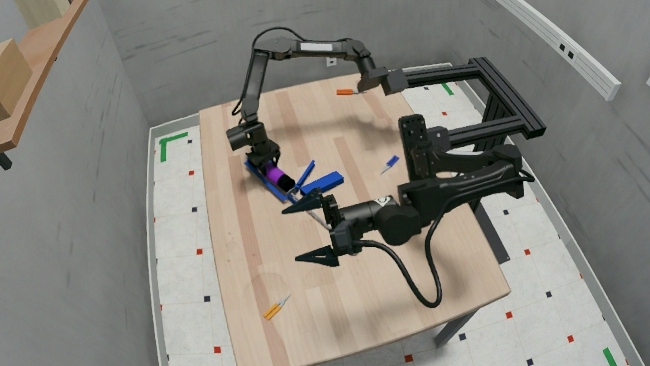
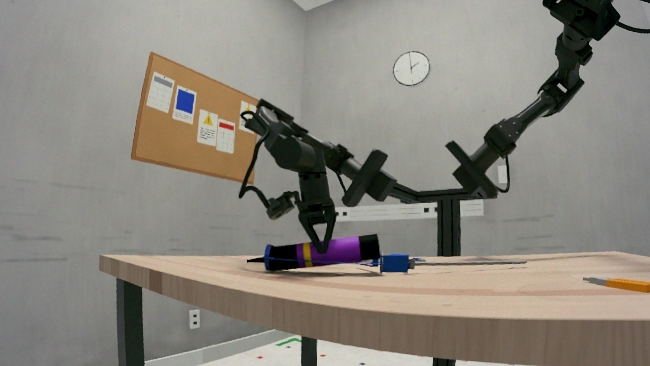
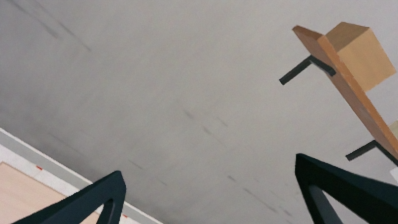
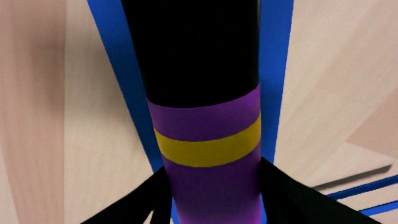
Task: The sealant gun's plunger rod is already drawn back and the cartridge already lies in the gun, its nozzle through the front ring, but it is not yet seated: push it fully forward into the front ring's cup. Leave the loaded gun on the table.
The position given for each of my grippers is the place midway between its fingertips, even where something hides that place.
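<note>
My left gripper point(image 1: 288, 236), also in image 3 point(image 3: 206, 171). My right gripper point(image 2: 323, 252), also in image 1 point(image 1: 270, 171) and in image 4 point(image 4: 213, 170). Blue sealant gun point(image 1: 327, 182); in image 3 it is out of frame.
</note>
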